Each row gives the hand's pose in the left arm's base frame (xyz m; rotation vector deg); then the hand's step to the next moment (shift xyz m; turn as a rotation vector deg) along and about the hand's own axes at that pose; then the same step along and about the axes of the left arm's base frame.
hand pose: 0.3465 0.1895 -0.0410 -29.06 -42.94 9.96
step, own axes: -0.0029 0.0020 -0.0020 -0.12 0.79 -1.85
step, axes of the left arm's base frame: -0.0007 0.0000 -0.0040 1.21 -0.05 -1.61
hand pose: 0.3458 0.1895 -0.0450 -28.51 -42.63 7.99
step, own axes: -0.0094 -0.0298 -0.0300 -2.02 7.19 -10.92
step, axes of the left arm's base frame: 0.0119 -0.0404 -0.0102 6.30 1.51 -11.53
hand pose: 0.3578 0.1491 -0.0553 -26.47 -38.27 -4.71
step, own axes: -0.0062 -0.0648 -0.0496 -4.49 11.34 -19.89
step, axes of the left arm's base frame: 0.0096 -0.0802 -0.0129 10.46 1.12 -20.83
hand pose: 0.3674 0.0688 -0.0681 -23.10 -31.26 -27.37
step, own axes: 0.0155 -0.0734 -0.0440 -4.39 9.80 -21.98
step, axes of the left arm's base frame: -0.0098 -0.0860 -0.0082 10.54 -1.18 -22.04
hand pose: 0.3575 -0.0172 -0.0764 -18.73 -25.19 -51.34
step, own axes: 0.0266 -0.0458 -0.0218 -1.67 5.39 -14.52
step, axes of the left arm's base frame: -0.0174 -0.0546 -0.0015 6.77 -2.25 -13.85
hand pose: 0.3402 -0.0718 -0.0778 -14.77 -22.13 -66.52
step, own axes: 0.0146 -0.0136 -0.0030 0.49 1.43 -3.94
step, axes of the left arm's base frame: -0.0071 -0.0186 0.0035 2.13 -1.41 -3.36
